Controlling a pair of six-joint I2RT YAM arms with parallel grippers.
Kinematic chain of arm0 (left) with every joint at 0, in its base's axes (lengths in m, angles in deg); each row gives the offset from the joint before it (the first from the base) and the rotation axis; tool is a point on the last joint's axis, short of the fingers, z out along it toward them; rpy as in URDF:
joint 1: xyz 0 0 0.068 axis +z
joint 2: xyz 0.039 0.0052 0.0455 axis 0.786 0.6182 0
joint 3: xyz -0.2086 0.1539 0.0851 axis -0.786 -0.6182 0
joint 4: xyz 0.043 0.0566 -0.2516 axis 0.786 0.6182 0
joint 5: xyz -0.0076 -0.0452 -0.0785 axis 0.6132 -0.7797 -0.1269
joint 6: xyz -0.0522 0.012 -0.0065 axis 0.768 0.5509 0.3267
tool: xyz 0 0 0 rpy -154.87 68.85 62.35
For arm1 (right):
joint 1: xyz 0 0 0.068 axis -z
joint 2: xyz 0.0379 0.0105 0.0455 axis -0.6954 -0.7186 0
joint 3: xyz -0.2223 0.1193 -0.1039 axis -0.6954 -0.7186 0
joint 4: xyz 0.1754 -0.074 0.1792 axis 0.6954 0.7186 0
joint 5: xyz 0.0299 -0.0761 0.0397 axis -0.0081 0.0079 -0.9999
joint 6: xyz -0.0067 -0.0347 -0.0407 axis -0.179 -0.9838 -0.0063
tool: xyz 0 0 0 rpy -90.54 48.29 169.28
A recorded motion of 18 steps. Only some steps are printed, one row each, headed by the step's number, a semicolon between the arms.
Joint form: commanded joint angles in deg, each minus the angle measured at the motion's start. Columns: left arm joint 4, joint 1, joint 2, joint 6, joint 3, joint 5; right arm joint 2, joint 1, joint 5, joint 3, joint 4, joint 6.
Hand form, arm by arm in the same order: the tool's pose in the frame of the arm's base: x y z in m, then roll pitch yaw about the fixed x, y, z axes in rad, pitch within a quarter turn. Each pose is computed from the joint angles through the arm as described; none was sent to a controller.
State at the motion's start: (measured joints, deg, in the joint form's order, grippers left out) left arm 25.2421 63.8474 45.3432 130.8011 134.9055 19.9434; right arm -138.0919 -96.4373 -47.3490 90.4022 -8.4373 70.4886
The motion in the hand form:
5: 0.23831 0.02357 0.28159 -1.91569 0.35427 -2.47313; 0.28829 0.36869 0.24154 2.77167 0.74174 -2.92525
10: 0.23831 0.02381 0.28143 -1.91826 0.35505 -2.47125; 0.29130 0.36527 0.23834 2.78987 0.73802 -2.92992
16: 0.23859 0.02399 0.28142 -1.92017 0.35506 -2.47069; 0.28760 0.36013 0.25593 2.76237 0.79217 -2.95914
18: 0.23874 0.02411 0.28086 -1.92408 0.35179 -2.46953; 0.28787 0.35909 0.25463 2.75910 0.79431 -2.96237
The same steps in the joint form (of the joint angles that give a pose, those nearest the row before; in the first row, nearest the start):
5: -1.30 0.43 0.01 0.05 0.09 -1.91; -1.89 -0.17 -1.44 -2.96 -0.86 -0.67
10: -1.20 0.47 0.02 -0.05 0.10 -1.74; -1.98 0.33 -0.79 -3.36 -0.69 -0.66
16: -1.09 0.49 0.11 -0.14 0.19 -1.64; 0.73 0.26 0.48 -4.30 -2.08 -1.08
18: -0.87 0.49 0.20 -0.16 0.21 -1.47; 0.89 0.37 0.42 -4.89 -2.69 -1.11

